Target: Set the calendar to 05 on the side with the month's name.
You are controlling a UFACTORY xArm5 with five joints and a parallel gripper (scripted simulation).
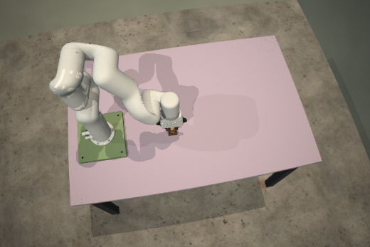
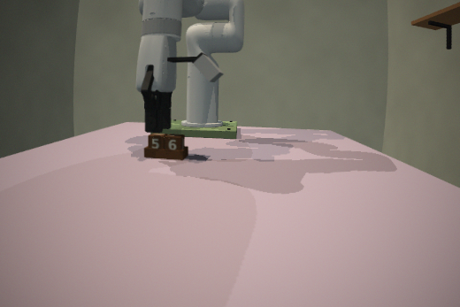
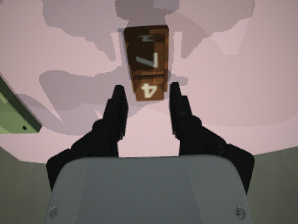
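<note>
Right now my hand is 40 mm above the cube. From my hand the other things lie so: brown calendar tray: 60 mm below, 20 mm to the left.
</note>
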